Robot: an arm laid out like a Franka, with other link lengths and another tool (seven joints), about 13 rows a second.
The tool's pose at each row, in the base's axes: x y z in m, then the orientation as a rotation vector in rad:
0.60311, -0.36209, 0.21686, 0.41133, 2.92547, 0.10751
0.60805, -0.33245, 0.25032, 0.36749, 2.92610, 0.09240
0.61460, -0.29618, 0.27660, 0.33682, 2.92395, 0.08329
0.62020, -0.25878, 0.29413, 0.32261, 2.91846, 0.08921
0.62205, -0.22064, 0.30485, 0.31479, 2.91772, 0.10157
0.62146, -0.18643, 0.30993, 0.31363, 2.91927, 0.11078
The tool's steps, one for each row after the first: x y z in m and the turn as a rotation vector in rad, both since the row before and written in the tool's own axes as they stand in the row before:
-0.00214, 0.03299, -0.03049, 0.00658, -0.00556, -0.03035
-0.00188, 0.03889, -0.02309, 0.00335, -0.00589, -0.02105
-0.00002, 0.03897, -0.01479, -0.00575, -0.00601, -0.00887
0.00462, 0.03843, -0.00866, -0.00895, -0.00007, -0.00436
0.00703, 0.03369, -0.00351, -0.00603, 0.00242, -0.00019

